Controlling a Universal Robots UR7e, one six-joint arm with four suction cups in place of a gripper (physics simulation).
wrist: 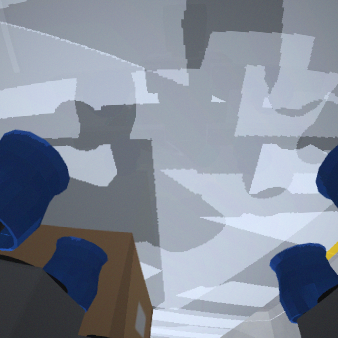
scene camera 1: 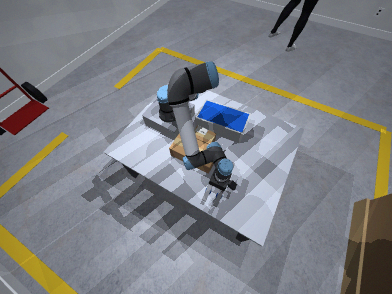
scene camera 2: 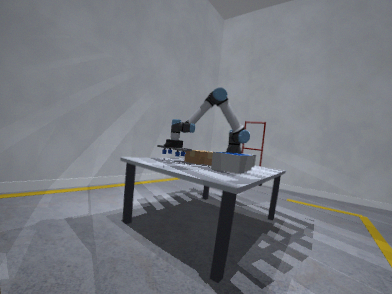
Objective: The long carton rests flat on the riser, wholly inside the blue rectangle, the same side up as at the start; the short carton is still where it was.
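Frame: origin at the arm's base, x ahead, y left, z up, level; metres.
Seen in the pictures: hand, tool point: (wrist: 188,224) (scene camera 2: 173,154); arm's base, link origin: (scene camera 1: 169,113).
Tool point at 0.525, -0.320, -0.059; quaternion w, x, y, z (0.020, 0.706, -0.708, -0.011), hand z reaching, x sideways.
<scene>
Pixels of each thing's top centre, then the offset from my tool point to it, as dx, dy, dz. "pt": a spot on its surface instead. Level surfaces: height alone.
- Brown cardboard, top centre: (scene camera 1: 194,148) (scene camera 2: 202,151) -0.232, +0.136, +0.053
- brown carton, surface spot: (wrist: 112,280) pt -0.085, +0.062, -0.001
- grey riser, top centre: (scene camera 1: 223,115) (scene camera 2: 234,153) -0.157, +0.467, +0.070
- blue rectangle, top centre: (scene camera 1: 223,115) -0.157, +0.467, +0.070
- white table, surface height: dz -0.050
Brown cardboard (scene camera 1: 176,153) (scene camera 2: 198,157) stands on the table beside the riser, partly behind the arm; I cannot tell the long and short cartons apart. A brown carton (wrist: 112,280) shows at the lower left of the wrist view. The grey riser (scene camera 1: 235,134) (scene camera 2: 230,163) bears the blue rectangle (scene camera 1: 223,116), with no carton on it. My suction gripper (scene camera 1: 213,195) (scene camera 2: 173,151) is open, its cups low above the table, to the side of the cardboard and apart from it. Blue cups (wrist: 75,270) (wrist: 305,280) show with no carton attached.
The white table (scene camera 1: 260,200) (scene camera 2: 175,169) stands on dark legs. The arm's base stands on a grey block (scene camera 1: 155,123) beside the riser. A red hand truck (scene camera 1: 25,116) (scene camera 2: 255,123), a large brown box (scene camera 1: 377,245) and a person's legs (scene camera 1: 301,22) are off the table.
</scene>
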